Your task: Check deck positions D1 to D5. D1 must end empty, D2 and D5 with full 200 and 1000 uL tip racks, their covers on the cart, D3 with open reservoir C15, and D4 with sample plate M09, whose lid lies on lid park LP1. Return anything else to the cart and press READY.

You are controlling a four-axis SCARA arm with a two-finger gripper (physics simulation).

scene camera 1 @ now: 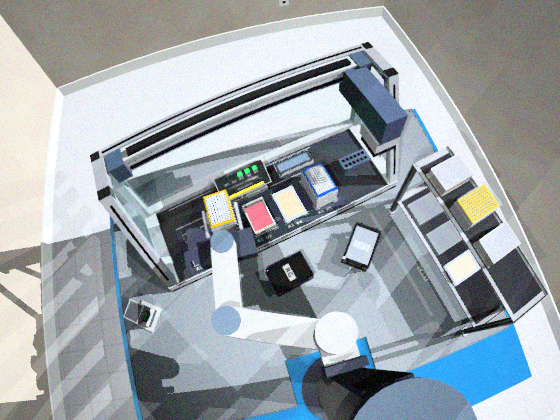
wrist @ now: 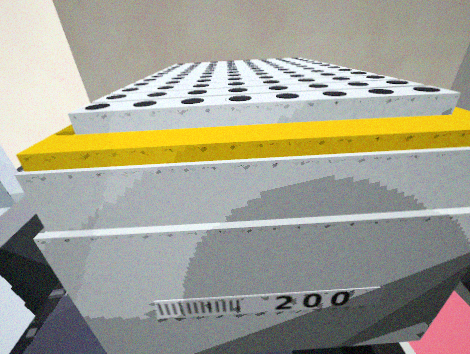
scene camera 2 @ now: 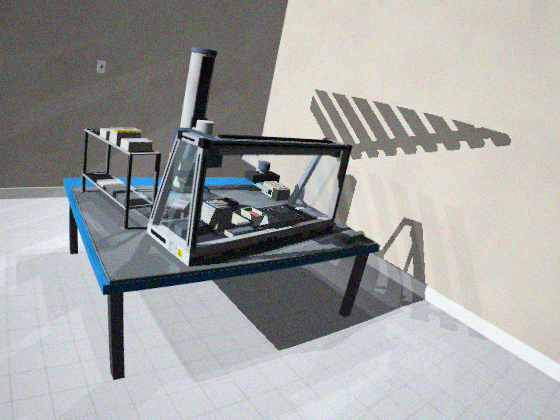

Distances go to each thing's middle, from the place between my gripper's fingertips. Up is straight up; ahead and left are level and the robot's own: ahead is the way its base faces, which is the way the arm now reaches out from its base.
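My gripper is 370 mm to the left of the blue-rimmed tip box (scene camera 1: 321,189), and it is also 100 mm above the box and 30 mm short of it.
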